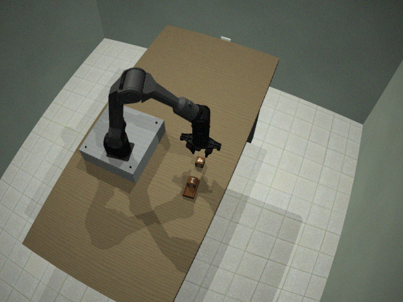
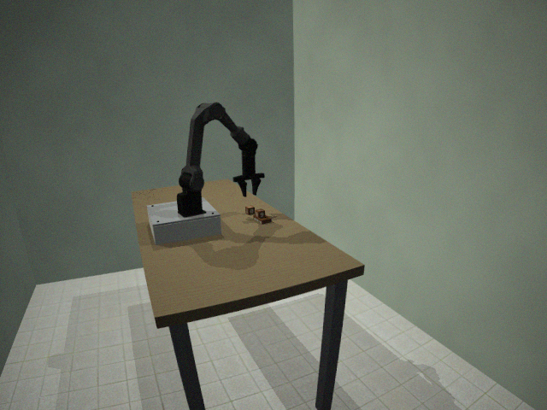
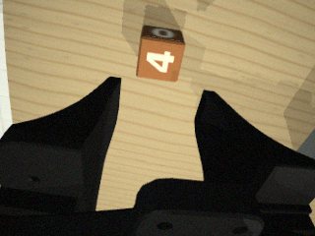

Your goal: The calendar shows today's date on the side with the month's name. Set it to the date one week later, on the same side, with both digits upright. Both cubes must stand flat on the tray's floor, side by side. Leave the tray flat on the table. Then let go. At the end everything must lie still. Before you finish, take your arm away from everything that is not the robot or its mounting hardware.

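My hand is 110 mm to the left of the brown tray, 80 mm above it and 10 mm past it. The rest, counted from my hand: cube 70 mm below.
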